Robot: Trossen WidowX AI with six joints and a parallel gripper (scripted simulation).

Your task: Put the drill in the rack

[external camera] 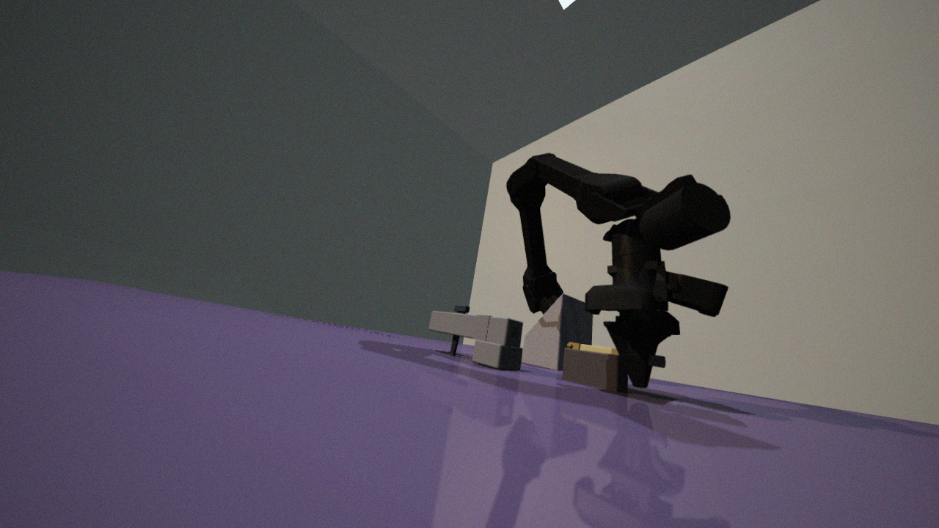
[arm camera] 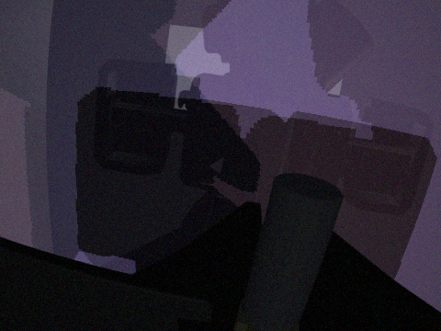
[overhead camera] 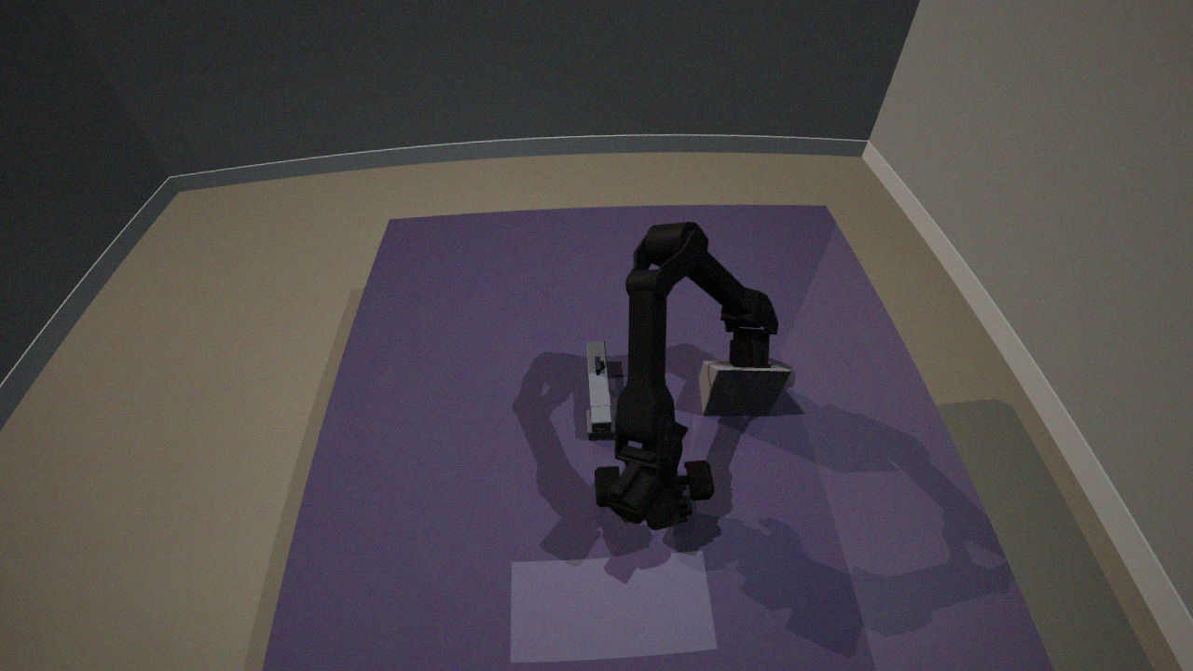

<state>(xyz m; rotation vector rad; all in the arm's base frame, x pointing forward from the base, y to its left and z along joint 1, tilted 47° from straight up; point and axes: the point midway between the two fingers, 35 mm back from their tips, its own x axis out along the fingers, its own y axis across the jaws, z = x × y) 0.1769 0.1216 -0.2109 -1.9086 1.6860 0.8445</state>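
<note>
My gripper tip is 40 mm to the left of the drill and 30 mm below it. The rest, counted from my gripper tip: rack (10 mm ahead, 50 mm to the right, 10 mm above); then small dark key (110 mm ahead, 240 mm to the right, 40 mm above); then grey housing (110 mm ahead, 210 mm to the right, 30 mm above).
</note>
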